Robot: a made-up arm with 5 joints.
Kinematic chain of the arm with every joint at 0, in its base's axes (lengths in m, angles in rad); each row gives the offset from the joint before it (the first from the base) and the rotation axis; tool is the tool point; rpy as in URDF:
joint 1: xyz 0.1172 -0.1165 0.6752 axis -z
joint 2: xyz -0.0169 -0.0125 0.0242 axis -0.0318 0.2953 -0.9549
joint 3: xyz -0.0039 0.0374 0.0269 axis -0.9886 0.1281 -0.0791
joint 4: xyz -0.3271 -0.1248 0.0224 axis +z
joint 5: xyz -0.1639 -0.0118 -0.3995 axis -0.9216 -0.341 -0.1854
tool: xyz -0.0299 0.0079 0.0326 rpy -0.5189 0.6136 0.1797
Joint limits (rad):
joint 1: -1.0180..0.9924
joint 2: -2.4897..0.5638
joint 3: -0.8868..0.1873
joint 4: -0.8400..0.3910
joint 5: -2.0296..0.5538
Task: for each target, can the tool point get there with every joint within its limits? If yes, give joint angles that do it. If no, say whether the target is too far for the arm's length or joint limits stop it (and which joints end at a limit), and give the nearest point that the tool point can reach.
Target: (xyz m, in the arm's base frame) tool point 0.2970 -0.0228 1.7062
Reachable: no: too far | nearest point 0.3846 0.3659 0.5147 | short by 1.256 m
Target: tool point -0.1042 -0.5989 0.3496
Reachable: yes | joints -0.6540 -0.0964 0.0259 0.2624 -1.7591
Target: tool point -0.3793 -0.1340 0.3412
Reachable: yes | joints 0.1390 -0.2177 -0.1358 -0.5089 -0.5010
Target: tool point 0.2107 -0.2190 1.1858
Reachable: no: joint limits stop it (at a limit: joint 2, joint 3, joint 4) | nearest point 0.4897 -0.5248 0.4847 | short by 0.814 m
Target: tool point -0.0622 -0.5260 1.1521
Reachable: no: joint limits stop it (at a limit: joint 1, joint 2, joint 3, joint 4) | nearest point -0.2389 -0.6049 0.5369 | short by 0.645 m
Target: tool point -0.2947 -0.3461 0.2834
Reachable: yes | joints -0.3258 -0.5422 -0.6499 -0.3917 -0.6413
